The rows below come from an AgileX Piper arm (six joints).
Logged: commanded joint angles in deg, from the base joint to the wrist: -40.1 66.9 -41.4 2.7 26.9 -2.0; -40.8 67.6 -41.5 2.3 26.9 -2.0; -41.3 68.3 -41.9 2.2 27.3 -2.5; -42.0 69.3 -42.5 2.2 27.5 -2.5; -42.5 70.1 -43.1 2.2 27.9 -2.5; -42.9 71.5 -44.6 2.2 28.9 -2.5; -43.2 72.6 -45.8 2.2 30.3 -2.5; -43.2 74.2 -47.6 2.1 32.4 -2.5; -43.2 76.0 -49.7 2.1 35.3 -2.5; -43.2 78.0 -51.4 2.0 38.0 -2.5; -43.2 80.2 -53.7 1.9 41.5 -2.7; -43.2 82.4 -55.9 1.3 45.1 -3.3; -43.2 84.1 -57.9 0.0 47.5 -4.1; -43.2 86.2 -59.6 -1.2 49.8 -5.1
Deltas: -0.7 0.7 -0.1 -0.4 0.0 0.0; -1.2 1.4 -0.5 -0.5 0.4 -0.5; -1.9 2.4 -1.1 -0.5 0.6 -0.5; -2.4 3.2 -1.7 -0.5 1.0 -0.5; -2.8 4.6 -3.2 -0.5 2.0 -0.5; -3.1 5.7 -4.4 -0.5 3.4 -0.5; -3.1 7.3 -6.2 -0.6 5.5 -0.5; -3.1 9.1 -8.3 -0.6 8.4 -0.5; -3.1 11.1 -10.0 -0.7 11.1 -0.5; -3.1 13.3 -12.3 -0.8 14.6 -0.7; -3.1 15.5 -14.5 -1.4 18.2 -1.3; -3.1 17.2 -16.5 -2.7 20.6 -2.1; -3.1 19.3 -18.2 -3.9 22.9 -3.1
